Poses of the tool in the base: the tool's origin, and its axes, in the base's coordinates. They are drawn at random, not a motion.
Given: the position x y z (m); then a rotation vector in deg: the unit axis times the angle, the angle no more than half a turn.
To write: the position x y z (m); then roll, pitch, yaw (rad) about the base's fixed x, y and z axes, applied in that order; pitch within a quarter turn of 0, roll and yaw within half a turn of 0. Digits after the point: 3 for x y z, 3 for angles.
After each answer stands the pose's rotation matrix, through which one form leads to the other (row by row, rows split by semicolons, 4 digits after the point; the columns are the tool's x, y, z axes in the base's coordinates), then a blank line. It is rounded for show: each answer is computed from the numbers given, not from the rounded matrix.
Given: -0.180, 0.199, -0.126, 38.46, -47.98, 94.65
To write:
-0.180, 0.199, -0.126, -0.299, -0.908, 1.950
-0.2274 -0.9738 0.0051; 0.5715 -0.1377 -0.8090; 0.7885 -0.1811 0.5878

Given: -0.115, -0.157, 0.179, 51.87, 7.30, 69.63
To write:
-0.115, -0.157, 0.179, 0.787, -0.377, 1.142
0.3867 -0.7507 0.5356; 0.8455 0.0567 -0.5310; 0.3682 0.6582 0.6567

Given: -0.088, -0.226, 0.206, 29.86, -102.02, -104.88
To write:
-0.088, -0.226, 0.206, 1.513, -0.087, -2.480
-0.7857 0.1041 -0.6097; -0.6124 0.0081 0.7905; 0.0873 0.9945 0.0574

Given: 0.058, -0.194, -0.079, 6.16, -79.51, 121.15
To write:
0.058, -0.194, -0.079, -1.063, -0.388, 2.651
-0.8163 -0.5210 -0.2496; 0.4362 -0.2728 -0.8575; 0.3786 -0.8088 0.4499

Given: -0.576, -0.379, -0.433, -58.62, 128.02, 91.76
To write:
-0.576, -0.379, -0.433, 2.049, 0.564, -2.632
-0.7377 -0.6386 -0.2192; -0.4127 0.1696 0.8949; -0.5343 0.7507 -0.3886

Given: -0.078, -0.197, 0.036, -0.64, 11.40, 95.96
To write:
-0.078, -0.197, 0.036, 0.125, 0.125, 1.687
-0.1155 -0.9872 0.1098; 0.9855 -0.1001 0.1373; -0.1245 0.1241 0.9844

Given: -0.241, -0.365, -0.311, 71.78, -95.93, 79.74
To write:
-0.241, -0.365, -0.311, -2.166, -1.102, -2.487
-0.3584 -0.9274 0.1071; -0.2748 -0.0049 -0.9615; 0.8922 -0.3741 -0.2531

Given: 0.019, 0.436, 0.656, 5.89, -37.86, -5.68
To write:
0.019, 0.436, 0.656, 0.160, -0.652, -0.157
0.7851 0.0591 -0.6165; -0.1244 0.9902 -0.0636; 0.6067 0.1267 0.7848

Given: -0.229, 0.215, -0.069, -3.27, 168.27, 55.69
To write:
-0.229, 0.215, -0.069, 2.503, 0.057, -3.121
-0.9982 -0.0499 0.0335; -0.0201 0.8021 0.5969; -0.0567 0.5952 -0.8016

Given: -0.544, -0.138, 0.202, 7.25, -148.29, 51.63
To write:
-0.544, -0.138, 0.202, -2.462, -0.406, 3.094
-0.9177 -0.2110 -0.3366; 0.0437 0.7886 -0.6134; 0.3949 -0.5776 -0.7145

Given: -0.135, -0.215, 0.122, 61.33, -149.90, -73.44
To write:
-0.135, -0.215, 0.122, 2.319, 0.256, -2.477
-0.7615 -0.5656 -0.3166; -0.5968 0.4212 0.6829; -0.2529 0.7090 -0.6583

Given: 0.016, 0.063, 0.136, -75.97, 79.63, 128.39
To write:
0.016, 0.063, 0.136, 1.319, 0.871, -2.699
-0.5820 -0.5628 -0.5870; -0.2758 -0.5425 0.7935; -0.7650 0.6237 0.1605

